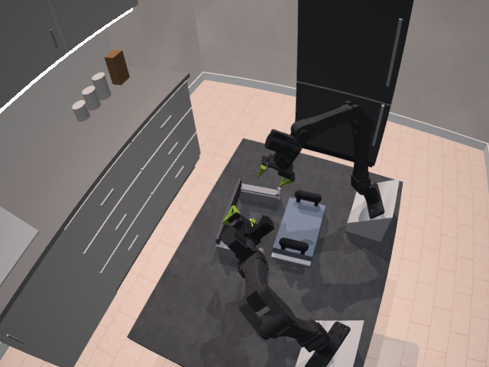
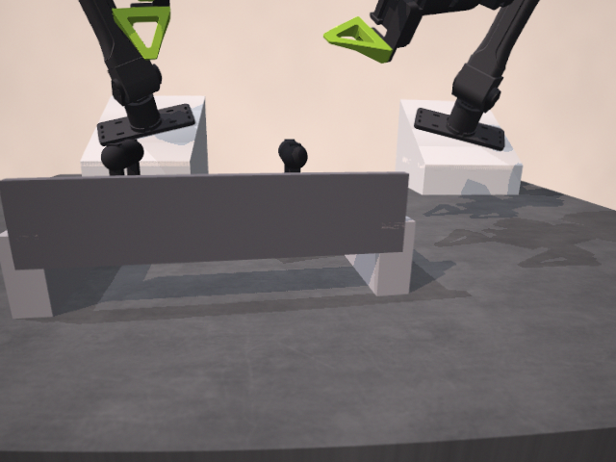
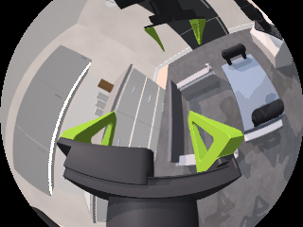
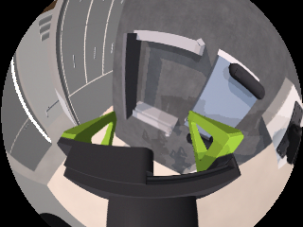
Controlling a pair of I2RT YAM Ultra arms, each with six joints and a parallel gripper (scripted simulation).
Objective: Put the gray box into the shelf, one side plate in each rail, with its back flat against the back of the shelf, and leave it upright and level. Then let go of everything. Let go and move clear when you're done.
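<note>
The gray box lies 170 mm behind my left hand, 180 mm to the right of it and 230 mm below it. Round my left hand: shelf back plate: 130 mm ahead, 110 mm to the right, 200 mm below.
Now: the gray box 200 mm below my right hand, 150 mm behind it and 30 mm to the left of it. The rest, counted from my right hand: shelf back plate: 170 mm below, 150 mm ahead, 90 mm to the left.
</note>
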